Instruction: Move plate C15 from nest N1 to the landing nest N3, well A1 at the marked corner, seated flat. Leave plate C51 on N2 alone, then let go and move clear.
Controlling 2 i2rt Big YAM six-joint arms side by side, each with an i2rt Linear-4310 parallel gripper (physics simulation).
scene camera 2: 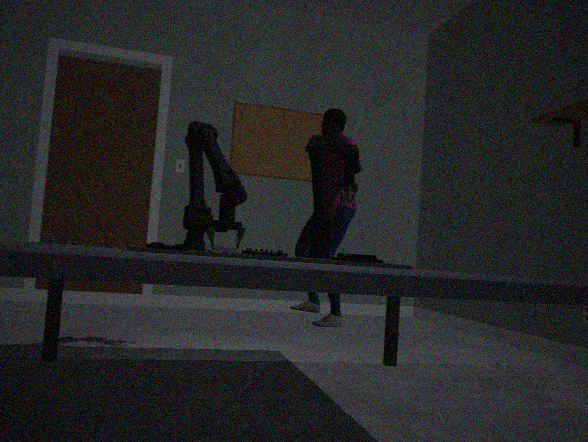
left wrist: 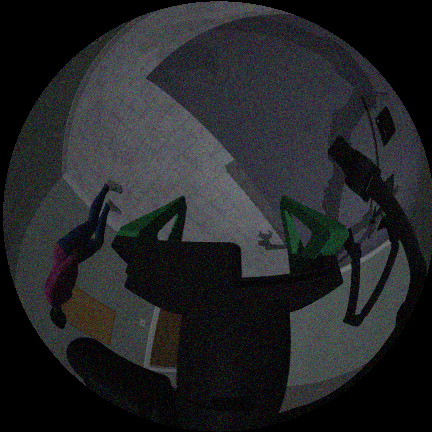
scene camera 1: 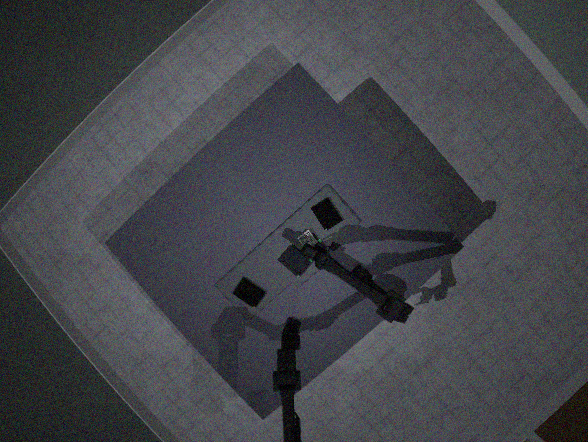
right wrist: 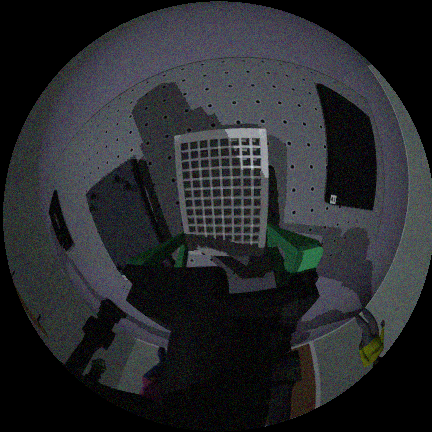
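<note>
A pale grid plate (scene camera 1: 306, 237) (scene camera 2: 227, 250) (right wrist: 225, 187), taken as C15, is between the fingers of my right gripper (scene camera 1: 315, 250) (scene camera 2: 225, 244) (right wrist: 224, 231), which is shut on it. It looks level, low over the perforated board (scene camera 1: 266, 269) (right wrist: 235, 95). A black nest (scene camera 1: 327, 213) (right wrist: 350, 150) with an A1 tag lies to one side; a grey-blue unit (scene camera 1: 296, 259) (right wrist: 125, 215) lies on the other, and a second black nest (scene camera 1: 249, 292) (right wrist: 61, 220) farther off. I cannot read nest or plate numbers. My left gripper (scene camera 2: 347, 199) (left wrist: 233, 199) is open and empty, high up.
The board lies on the table (scene camera 1: 210, 200) (scene camera 2: 300, 272). My left arm (scene camera 1: 287, 379) stands below the board in scene camera 1. A person in pink (scene camera 2: 350, 150) (left wrist: 62, 260) stands behind the table. A person in yellow (right wrist: 371, 350) shows in the right wrist view. Arm shadows cross the board.
</note>
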